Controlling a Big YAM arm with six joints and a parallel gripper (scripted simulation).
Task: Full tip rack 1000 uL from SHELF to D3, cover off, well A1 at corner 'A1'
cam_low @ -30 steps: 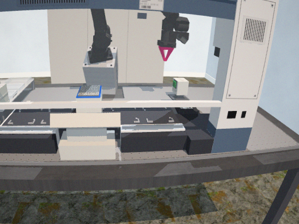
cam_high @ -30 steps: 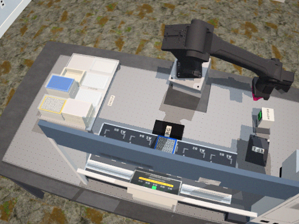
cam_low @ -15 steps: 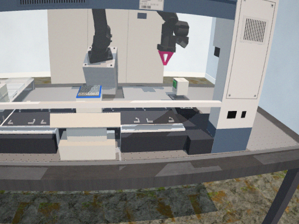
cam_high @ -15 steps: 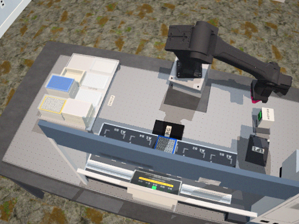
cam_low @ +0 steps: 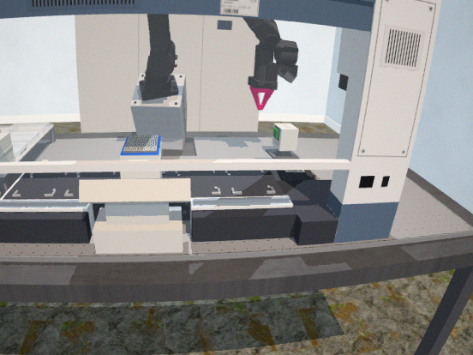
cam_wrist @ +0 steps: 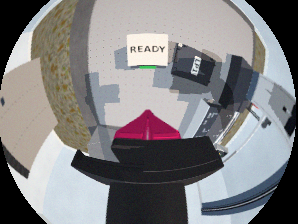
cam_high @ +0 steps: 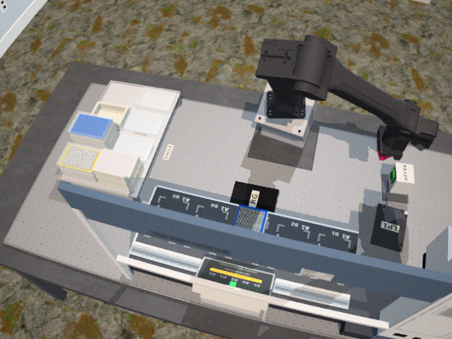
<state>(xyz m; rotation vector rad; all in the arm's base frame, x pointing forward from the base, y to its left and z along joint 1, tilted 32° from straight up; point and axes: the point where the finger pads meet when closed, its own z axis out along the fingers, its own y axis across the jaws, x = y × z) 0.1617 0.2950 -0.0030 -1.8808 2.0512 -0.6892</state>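
Now: hand 1 cm short of the ready key box, 7 cm to the right of it and 10 cm above it. The rest, counted from my hand: blue-framed tip rack: 22 cm ahead, 41 cm to the right, 4 cm below; clear flat piece: 8 cm behind, 79 cm to the right, 9 cm below; blue gantry beam: 42 cm ahead, 41 cm to the right, 35 cm above.
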